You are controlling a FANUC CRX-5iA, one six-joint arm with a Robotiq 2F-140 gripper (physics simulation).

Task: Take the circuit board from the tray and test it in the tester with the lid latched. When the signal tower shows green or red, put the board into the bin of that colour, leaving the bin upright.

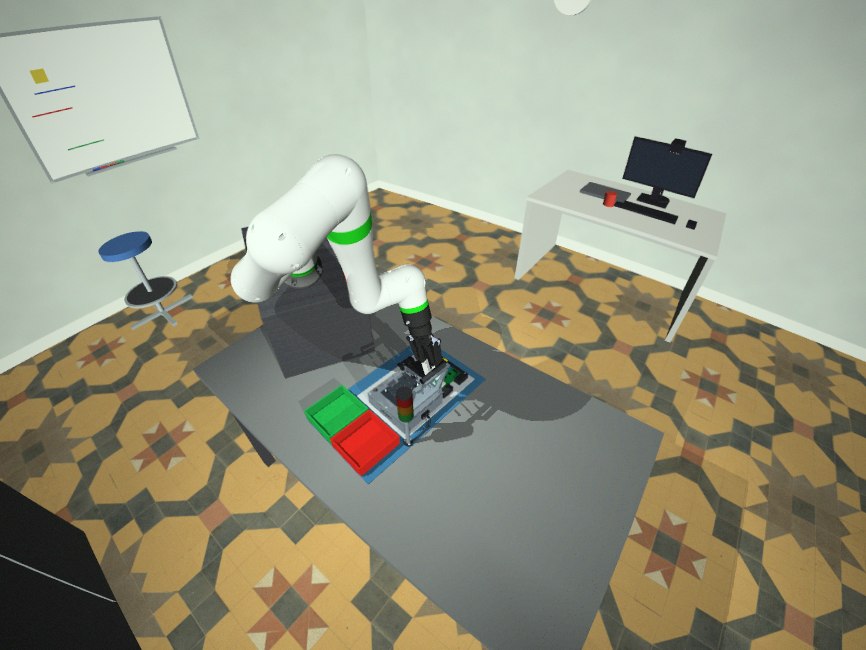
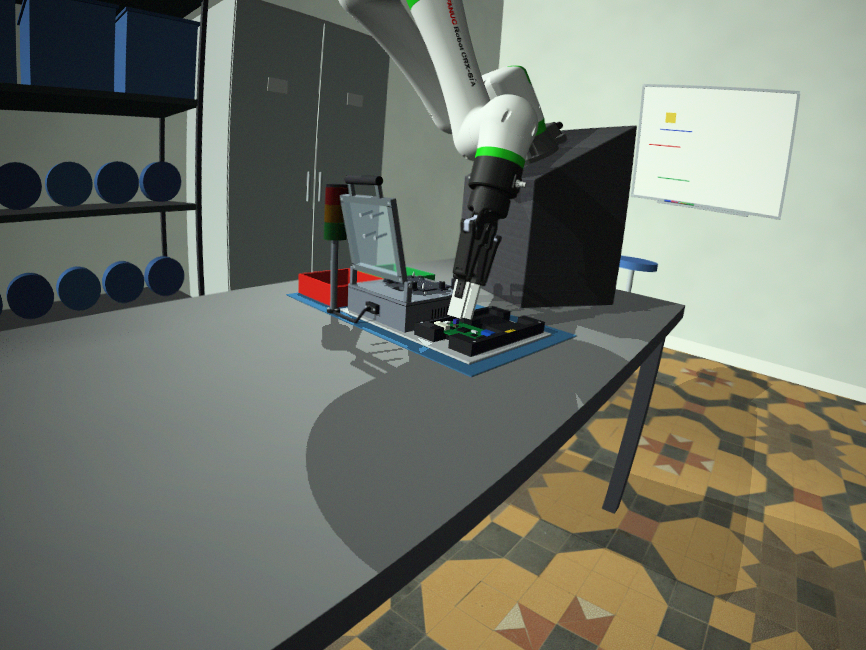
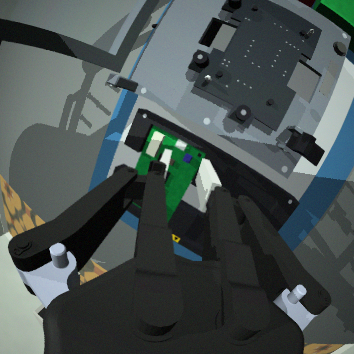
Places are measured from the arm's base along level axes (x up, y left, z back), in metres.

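Pixels of known places: gripper, fingertip midpoint: (image 2: 459, 317) (image 3: 183, 165); arm's base at its link origin: (image 1: 300, 269) (image 2: 532, 156).
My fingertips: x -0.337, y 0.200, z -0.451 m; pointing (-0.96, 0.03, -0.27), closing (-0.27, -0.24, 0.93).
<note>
For each thing: its top centre in the pictures, then the offset to it from my fingertips. "*": a spot on its surface instead. Level surfaces: height alone.
- green circuit board at its top centre: (image 3: 157, 179) (image 2: 465, 326) (image 1: 444, 375) dx -0.006, dy +0.034, dz -0.020 m
- tester at a spot on its surface: (image 3: 170, 75) * dx +0.027, dy -0.077, dz -0.051 m
- signal tower at a spot on its surface: (image 2: 335, 213) * dx +0.169, dy -0.213, dz -0.139 m
- green bin at its top centre: (image 2: 392, 271) (image 1: 335, 409) dx +0.014, dy -0.342, dz +0.109 m
- red bin at its top centre: (image 2: 342, 276) (image 1: 364, 437) dx +0.014, dy -0.336, dz -0.041 m
- blue mat at its surface level: dx -0.031 m
- handle at its top centre: (image 2: 363, 175) (image 1: 433, 370) dx +0.242, dy -0.131, dz -0.135 m
- tower's thin pole at a spot on its surface: (image 2: 333, 276) * dx +0.043, dy -0.227, dz -0.131 m
The green circuit board (image 1: 452, 376) (image 2: 470, 330) (image 3: 148, 161) lies in the black tray (image 2: 500, 341) (image 3: 240, 186). My gripper (image 1: 428, 368) (image 2: 463, 302) (image 3: 183, 165) is partly open with nothing between its fingers. Its white fingertips are low over the board, one above the board and the other by its edge; the fingers hide part of it. The tester (image 2: 386, 305) (image 3: 170, 75) has its clear lid (image 1: 431, 393) (image 2: 372, 234) raised, and its nest holds no board. The signal tower (image 1: 404, 404) (image 2: 335, 213) shows no bright lamp. The green bin (image 1: 337, 412) (image 2: 421, 273) and red bin (image 1: 367, 444) (image 2: 314, 286) stand upright.
The tray and tester stand on a white plate on a blue mat (image 1: 381, 473) (image 2: 475, 370). The tester's raised lid and handle (image 2: 363, 180) stand close beside my arm. The tower's thin pole (image 2: 333, 276) rises near the bins. A dark pedestal (image 2: 577, 230) is behind the gripper.
</note>
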